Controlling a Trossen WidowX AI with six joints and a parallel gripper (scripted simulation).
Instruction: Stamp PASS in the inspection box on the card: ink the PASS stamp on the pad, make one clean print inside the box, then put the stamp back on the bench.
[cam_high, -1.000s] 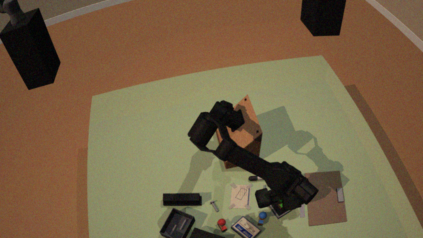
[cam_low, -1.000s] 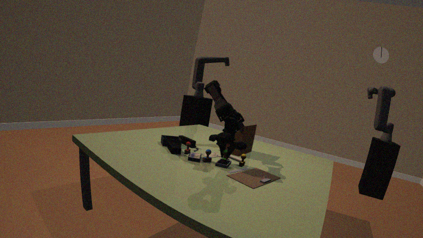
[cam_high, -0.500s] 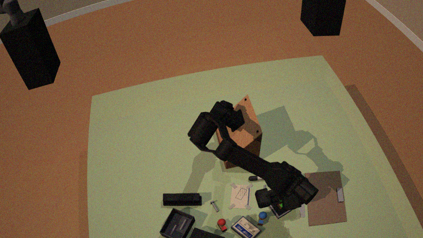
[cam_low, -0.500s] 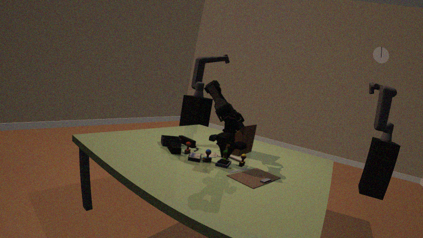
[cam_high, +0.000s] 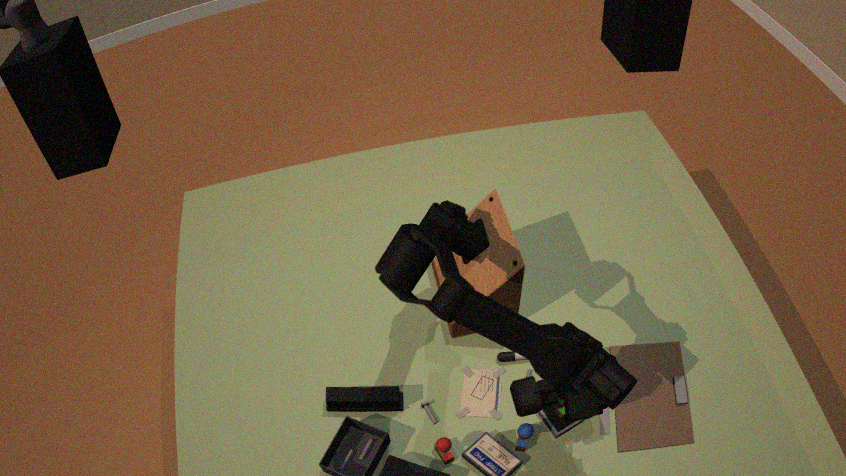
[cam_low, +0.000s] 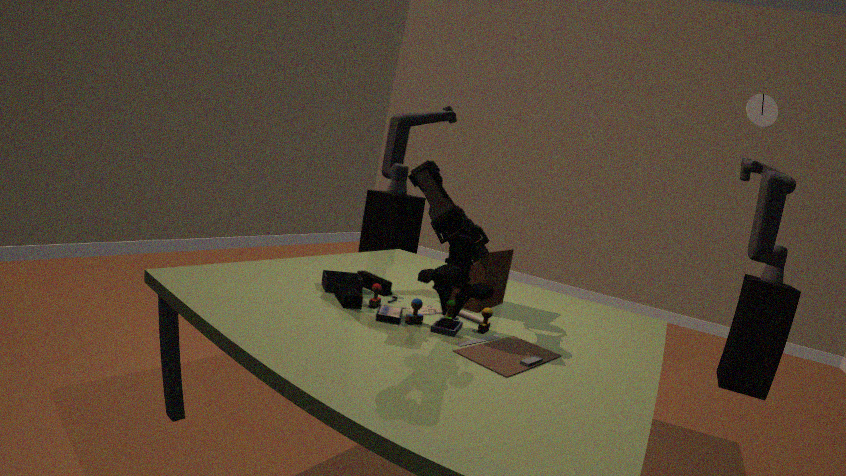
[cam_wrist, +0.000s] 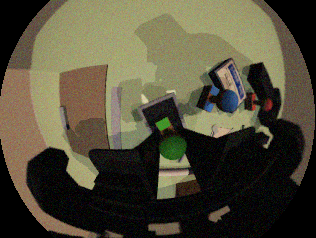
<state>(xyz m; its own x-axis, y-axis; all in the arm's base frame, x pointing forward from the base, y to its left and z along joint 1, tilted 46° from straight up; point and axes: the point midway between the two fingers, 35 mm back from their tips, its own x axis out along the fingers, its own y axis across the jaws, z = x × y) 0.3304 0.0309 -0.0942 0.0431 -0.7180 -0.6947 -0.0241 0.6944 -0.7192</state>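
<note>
My gripper tip is now right at the green-knobbed stamp. The rest, counted from my gripper tip: blue stamp (80 mm to the right, 40 mm ahead, 20 mm below); dark ink pad (30 mm below); ruler (90 mm to the left, 40 mm below).
</note>
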